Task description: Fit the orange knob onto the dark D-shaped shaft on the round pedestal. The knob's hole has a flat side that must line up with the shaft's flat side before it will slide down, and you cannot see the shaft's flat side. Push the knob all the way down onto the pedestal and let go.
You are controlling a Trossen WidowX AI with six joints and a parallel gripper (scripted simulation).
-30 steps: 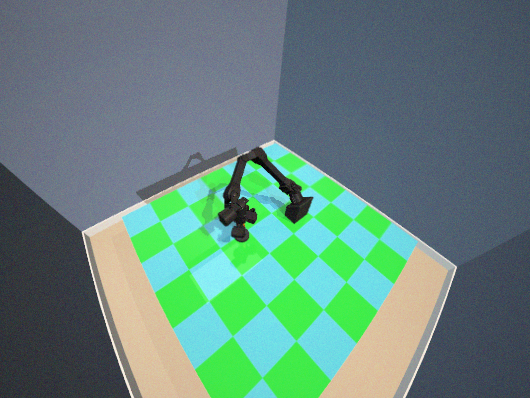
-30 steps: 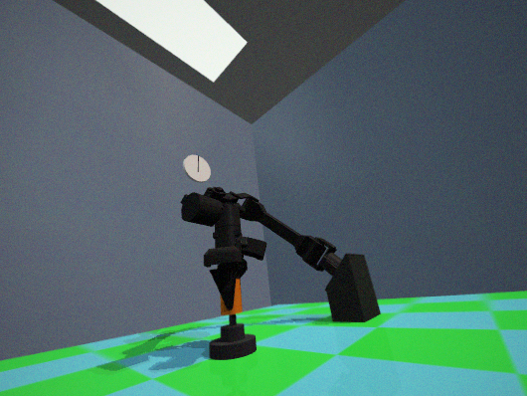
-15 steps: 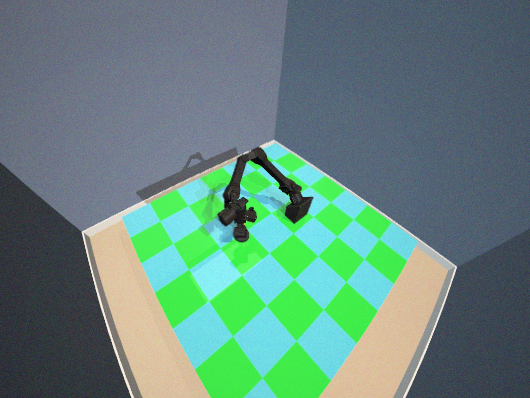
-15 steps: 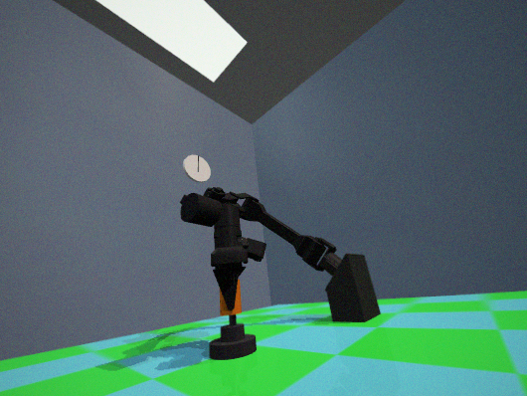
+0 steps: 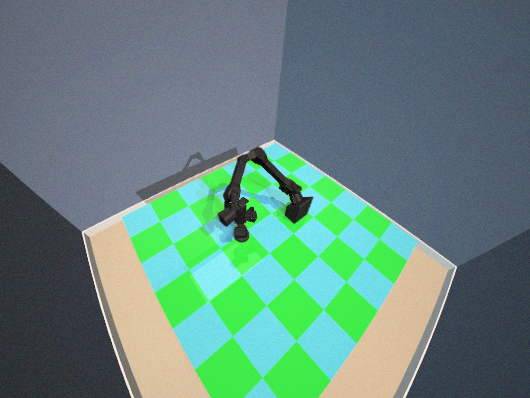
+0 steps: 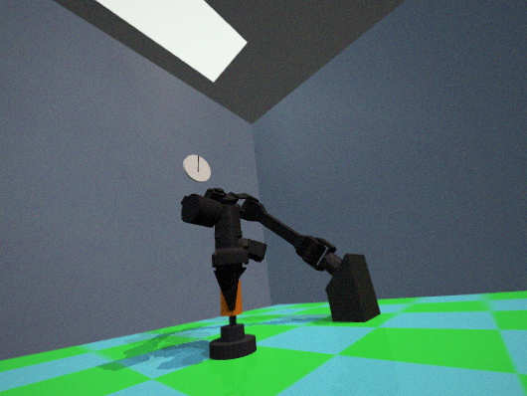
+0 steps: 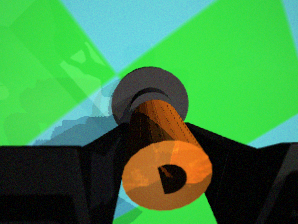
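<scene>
Right now the orange knob is 20 mm above my gripper tip. Also, from my gripper tip: pedestal 40 mm below.
</scene>
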